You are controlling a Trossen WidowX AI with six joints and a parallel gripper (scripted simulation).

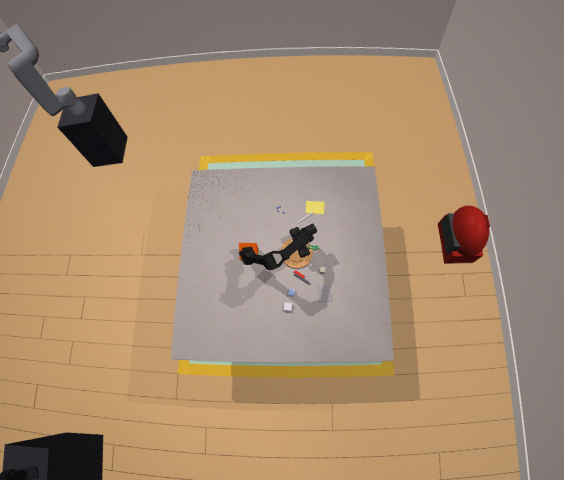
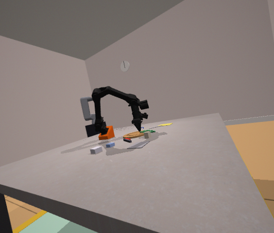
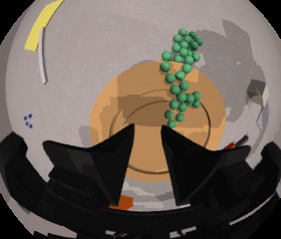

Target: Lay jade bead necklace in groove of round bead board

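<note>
Right now my gripper tip is 2 cm past the round wooden bead board, 3 cm to the left of it and 1 cm above it. Also, from my gripper tip: beige cube: 13 cm ahead, 16 cm to the right; red-handled tool: 1 cm behind, 19 cm to the right, 1 cm below; blue block: 7 cm behind, 28 cm to the right, 1 cm below.
</note>
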